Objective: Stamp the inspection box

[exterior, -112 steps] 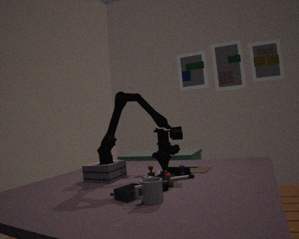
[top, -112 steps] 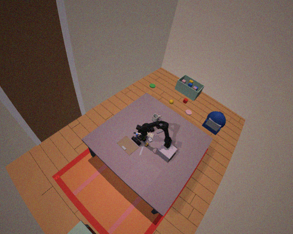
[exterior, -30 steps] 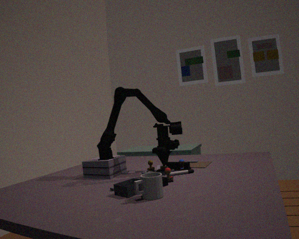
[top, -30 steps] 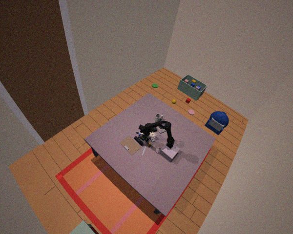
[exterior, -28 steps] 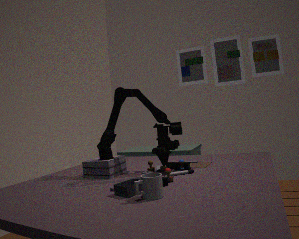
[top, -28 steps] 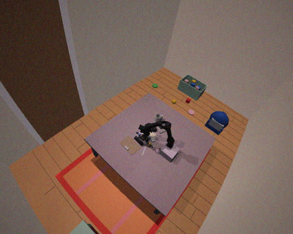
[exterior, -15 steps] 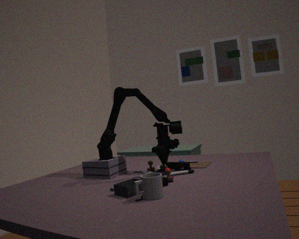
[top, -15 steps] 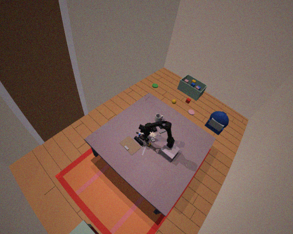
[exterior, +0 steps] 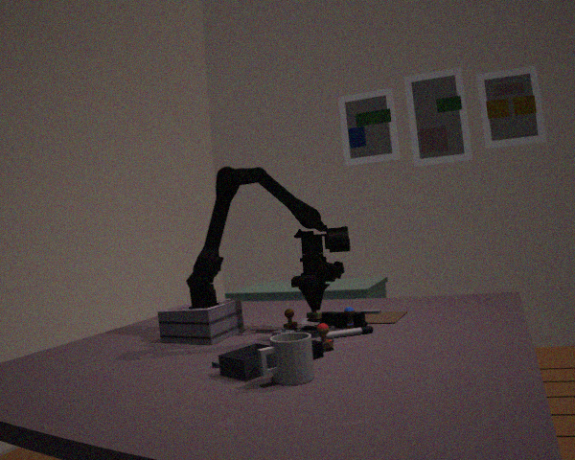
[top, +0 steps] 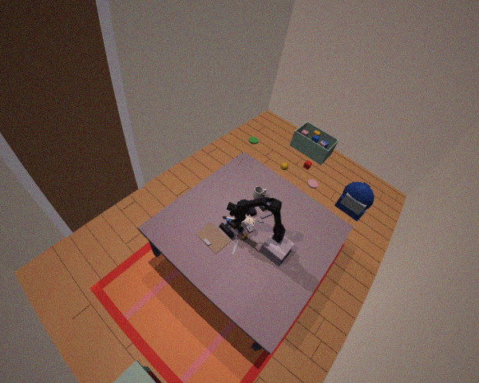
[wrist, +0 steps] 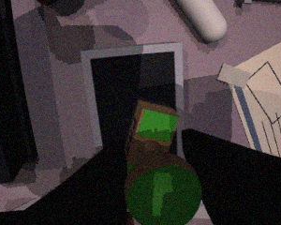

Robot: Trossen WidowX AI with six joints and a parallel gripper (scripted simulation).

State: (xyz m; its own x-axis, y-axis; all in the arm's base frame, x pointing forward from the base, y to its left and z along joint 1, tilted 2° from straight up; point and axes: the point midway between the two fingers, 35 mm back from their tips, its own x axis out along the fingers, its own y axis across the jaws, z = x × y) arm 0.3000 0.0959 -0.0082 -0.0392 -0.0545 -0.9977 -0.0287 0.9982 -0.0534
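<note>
My gripper tip is now 12 cm to the left of the card, 7 cm above it and 2 cm past it. Also, from my gripper tip: green-knobbed PASS stamp 1 cm below, 1 cm behind; then blue-knobbed stamp 8 cm ahead, 4 cm below, 3 cm to the left; then dark ink pad 6 cm below, 1 cm behind.
</note>
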